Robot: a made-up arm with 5 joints.
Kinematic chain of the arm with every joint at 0, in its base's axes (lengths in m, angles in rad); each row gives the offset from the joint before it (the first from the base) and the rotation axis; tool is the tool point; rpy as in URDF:
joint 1: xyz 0 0 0.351 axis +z
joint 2: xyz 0 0 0 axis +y
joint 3: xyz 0.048 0 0.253 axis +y
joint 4: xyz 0.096 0 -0.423 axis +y
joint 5: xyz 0.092 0 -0.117 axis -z
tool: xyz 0 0 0 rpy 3.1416 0 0
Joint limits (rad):
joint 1: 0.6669..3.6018
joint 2: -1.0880..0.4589
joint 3: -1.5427..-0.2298
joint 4: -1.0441..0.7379
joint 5: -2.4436..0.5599
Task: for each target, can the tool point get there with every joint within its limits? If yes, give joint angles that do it. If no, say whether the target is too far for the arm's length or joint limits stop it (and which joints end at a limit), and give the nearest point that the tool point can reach.
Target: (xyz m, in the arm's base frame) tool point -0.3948 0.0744 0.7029
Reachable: yes | joints 2.9553 -0.8624 -0.7370 0.4035 -1.0260
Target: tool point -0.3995 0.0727 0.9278
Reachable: yes | joints 2.9617 -0.3473 -1.4385 -0.3160 -1.6171
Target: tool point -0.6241 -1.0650 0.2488
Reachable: no: too far | nearest point -0.6315 -0.3130 0.3637 | short by 0.761 m
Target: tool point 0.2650 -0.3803 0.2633
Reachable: no: joint limits stop it (at a limit: joint 1, joint 2, joint 3, joint 4) | nearest point 0.0852 0.0671 -0.0193 | short by 0.559 m
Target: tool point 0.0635 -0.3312 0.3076
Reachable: no: joint limits stop it (at a limit: joint 1, joint 3, joint 4) | nearest point -0.3114 -0.1544 0.1838 | short by 0.433 m
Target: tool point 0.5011 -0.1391 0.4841
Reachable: no: joint limits stop it (at a limit: joint 1, joint 3, joint 4) | nearest point 0.2782 0.2190 0.5041 | short by 0.422 m
